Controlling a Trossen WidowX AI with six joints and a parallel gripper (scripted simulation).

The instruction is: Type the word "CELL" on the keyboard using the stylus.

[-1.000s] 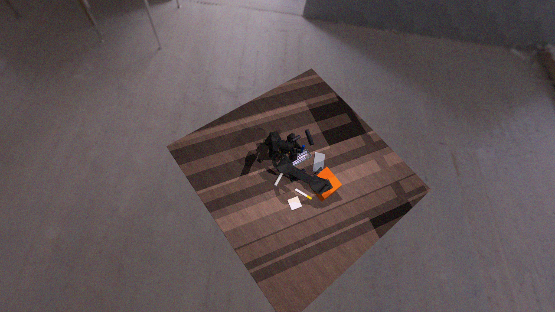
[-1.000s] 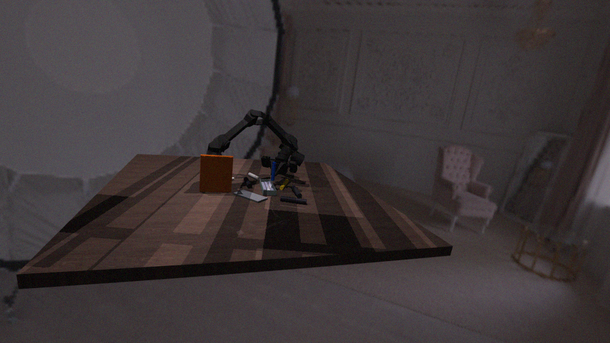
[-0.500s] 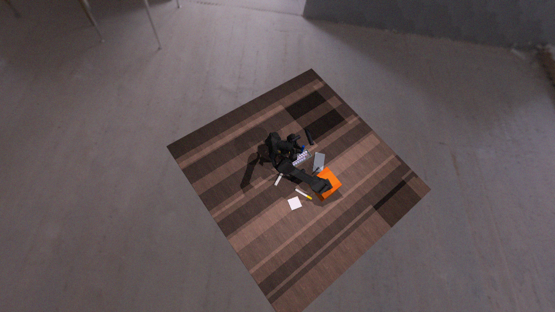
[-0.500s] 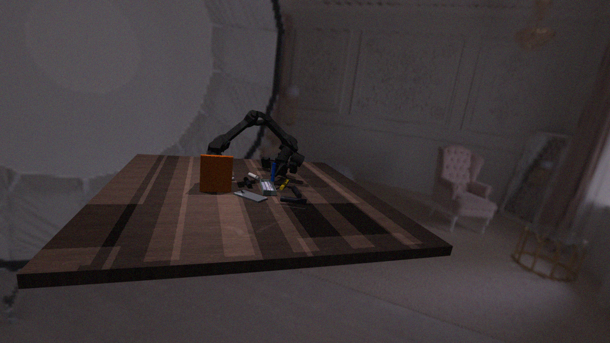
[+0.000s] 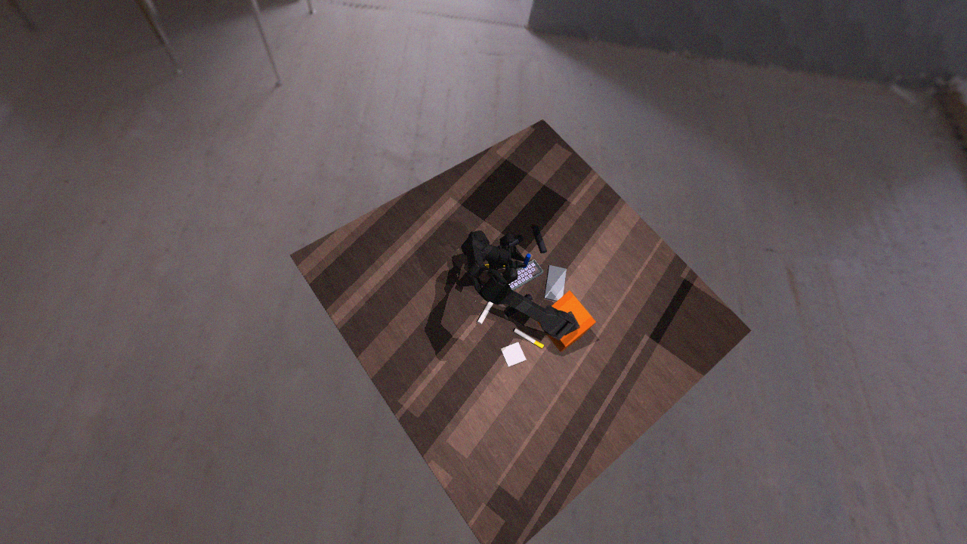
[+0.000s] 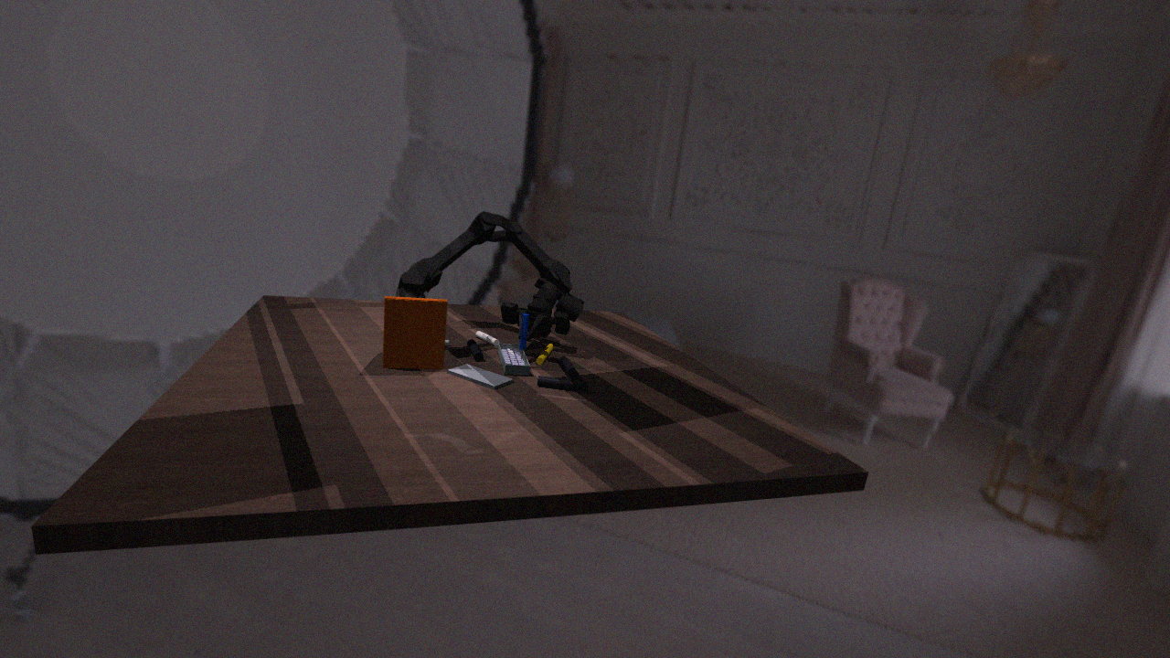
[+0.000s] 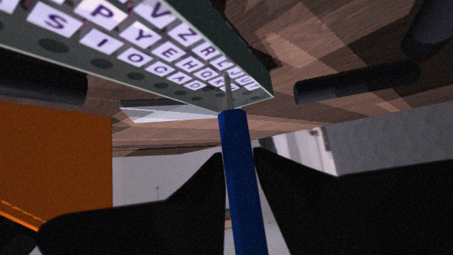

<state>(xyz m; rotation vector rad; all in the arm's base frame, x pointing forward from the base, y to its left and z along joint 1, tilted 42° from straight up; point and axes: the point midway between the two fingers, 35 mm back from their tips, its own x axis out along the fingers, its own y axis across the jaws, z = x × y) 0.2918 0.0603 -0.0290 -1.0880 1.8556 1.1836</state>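
Now: the yellow marker 11 cm to the left of my gripper tip, 7 cm below it and 7 cm ahead of it. The rest, counted from my gripper tip: white marker 21 cm to the left, 9 cm behind, 7 cm below; then grey card 10 cm behind, 9 cm to the right, 7 cm below; then white-and-yellow pen 26 cm behind, 11 cm to the left, 7 cm below.
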